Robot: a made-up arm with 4 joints.
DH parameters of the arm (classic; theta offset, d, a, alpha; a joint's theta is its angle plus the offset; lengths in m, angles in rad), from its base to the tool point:
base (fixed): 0 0.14 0 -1.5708
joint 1: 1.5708 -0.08 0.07 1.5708
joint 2: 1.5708 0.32 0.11 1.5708
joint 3: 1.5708 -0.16 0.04 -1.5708
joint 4: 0 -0.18 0.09 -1.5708
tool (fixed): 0 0.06 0 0
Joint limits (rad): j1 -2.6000..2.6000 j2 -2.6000..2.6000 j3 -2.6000..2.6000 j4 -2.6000..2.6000
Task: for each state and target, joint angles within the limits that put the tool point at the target. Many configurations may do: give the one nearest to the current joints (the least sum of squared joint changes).
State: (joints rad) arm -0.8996 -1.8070 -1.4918 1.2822
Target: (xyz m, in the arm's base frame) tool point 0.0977 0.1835 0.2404
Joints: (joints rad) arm -0.8869 -0.9848 -1.5409 1.5460
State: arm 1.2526 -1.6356 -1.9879 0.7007
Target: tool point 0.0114 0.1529 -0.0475
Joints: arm 0.6171 -1.6977 -2.4330 0.2539
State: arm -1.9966 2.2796 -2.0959 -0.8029
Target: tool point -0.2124 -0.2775 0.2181
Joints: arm -1.9866 1.8191 -1.4595 -0.8284
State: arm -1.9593 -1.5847 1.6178 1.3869
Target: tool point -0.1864 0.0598 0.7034
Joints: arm -2.4670 -2.1081 1.4806 1.5726
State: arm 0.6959 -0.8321 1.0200 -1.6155
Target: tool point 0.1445 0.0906 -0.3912
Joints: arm 0.9935 -0.9690 0.6699 -1.3584
